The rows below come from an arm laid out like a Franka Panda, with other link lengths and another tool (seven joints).
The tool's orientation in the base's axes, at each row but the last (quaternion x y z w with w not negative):
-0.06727 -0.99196 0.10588 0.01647
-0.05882 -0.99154 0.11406 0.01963
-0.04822 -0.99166 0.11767 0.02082
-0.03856 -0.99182 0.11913 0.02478
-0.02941 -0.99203 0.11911 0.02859
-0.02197 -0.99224 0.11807 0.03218
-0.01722 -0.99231 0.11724 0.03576
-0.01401 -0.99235 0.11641 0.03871
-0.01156 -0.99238 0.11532 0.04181
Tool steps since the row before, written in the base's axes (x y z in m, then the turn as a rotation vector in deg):
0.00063 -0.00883 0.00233 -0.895 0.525 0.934
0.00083 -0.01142 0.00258 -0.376 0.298 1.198
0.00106 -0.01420 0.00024 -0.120 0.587 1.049
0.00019 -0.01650 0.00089 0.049 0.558 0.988
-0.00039 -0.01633 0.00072 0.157 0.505 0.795
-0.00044 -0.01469 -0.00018 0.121 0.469 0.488
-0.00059 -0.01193 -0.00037 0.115 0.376 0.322
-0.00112 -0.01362 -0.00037 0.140 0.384 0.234
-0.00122 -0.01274 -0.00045 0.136 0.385 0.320
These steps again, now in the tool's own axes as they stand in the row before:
-0.00179 -0.00896 -0.00047 0.976 0.194 -0.980
-0.00214 -0.01154 0.00000 0.440 -0.028 -1.213
-0.00247 -0.01370 0.00300 0.210 0.310 -1.149
-0.00151 -0.01618 0.00299 0.037 0.309 -1.092
-0.00064 -0.01603 0.00316 -0.084 0.309 -0.900
-0.00032 -0.01424 0.00363 -0.068 0.345 -0.591
0.00006 -0.01152 0.00316 -0.077 0.293 -0.408
0.00059 -0.01318 0.00358 -0.108 0.322 -0.326
0.00076 -0.01231 0.00344 -0.097 0.303 -0.410

